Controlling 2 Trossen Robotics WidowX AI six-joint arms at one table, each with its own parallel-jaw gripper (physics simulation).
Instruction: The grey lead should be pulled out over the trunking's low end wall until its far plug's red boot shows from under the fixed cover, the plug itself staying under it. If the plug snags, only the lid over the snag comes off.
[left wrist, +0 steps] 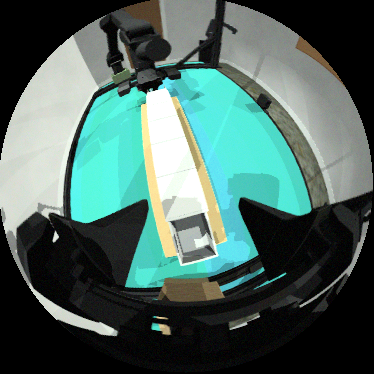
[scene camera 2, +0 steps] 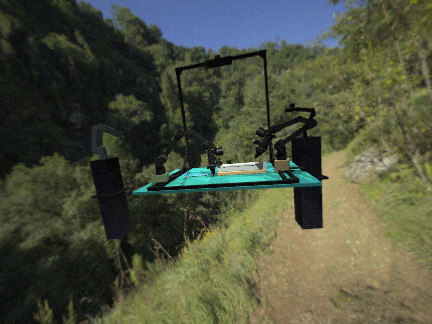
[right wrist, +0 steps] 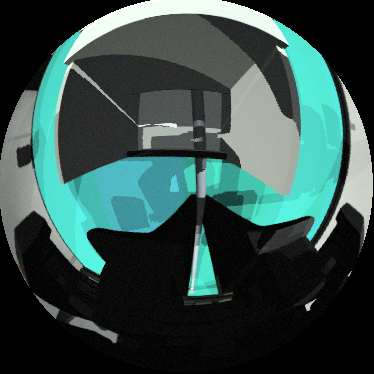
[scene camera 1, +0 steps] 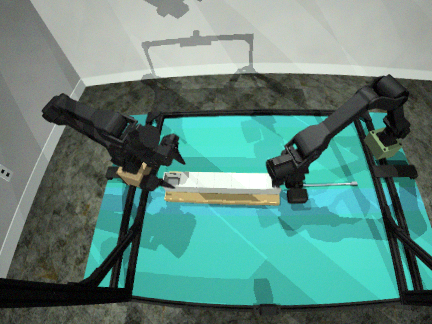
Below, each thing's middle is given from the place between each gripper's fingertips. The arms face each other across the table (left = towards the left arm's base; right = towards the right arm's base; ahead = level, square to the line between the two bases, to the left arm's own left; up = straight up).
My left gripper is now 10 mm past the trunking [scene camera 1: 270, 196], 130 mm to the left of it and 80 mm above it. Also, from my left hand: grey lead [right wrist: 200, 163] 30 mm behind, 360 mm to the right, 100 mm below.
Now: the grey lead 1 cm to the left of my right hand and 1 cm above it. Round my right hand: trunking 2 cm ahead, 24 cm to the left, 4 cm above.
